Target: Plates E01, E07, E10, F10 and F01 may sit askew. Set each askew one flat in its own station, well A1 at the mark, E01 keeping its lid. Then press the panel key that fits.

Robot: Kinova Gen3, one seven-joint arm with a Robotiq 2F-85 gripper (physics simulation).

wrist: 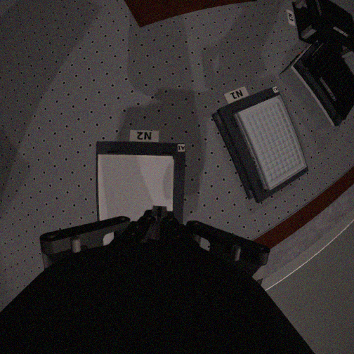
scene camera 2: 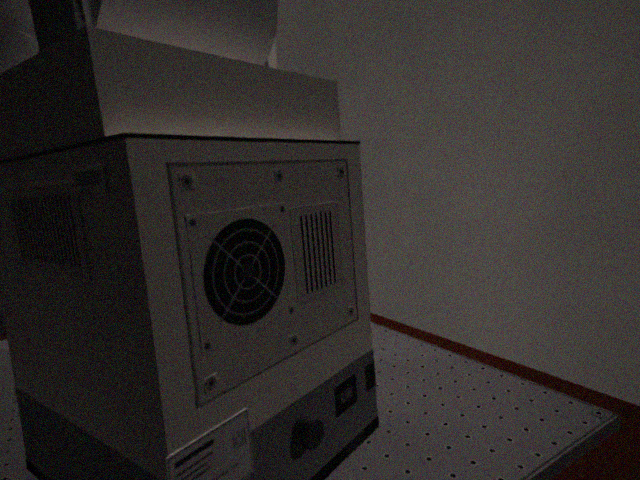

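My gripper (wrist: pixel 159 214) is shut with nothing between its fingertips, which hang over the lower part of station N2 in the wrist view. A smooth pale plate or lid (wrist: pixel 135 180) lies in the dark frame of station N2 (wrist: pixel 179 175); the gripper hides its lower end. A pale plate with a grid of wells (wrist: pixel 272 142) sits in the dark frame of station N1 (wrist: pixel 245 103), to the right. I cannot read any plate code or tell whether either plate is slightly tilted. The panel keys do not show in either view.
A large boxy instrument with a round fan grille (scene camera 2: pixel 244 271) fills the left and middle of the scene view, on a perforated deck (scene camera 2: pixel 429 413) (wrist: pixel 65 130). Dark box-like objects (wrist: pixel 332 82) (wrist: pixel 312 25) stand at the upper right of the wrist view, beyond station N1.
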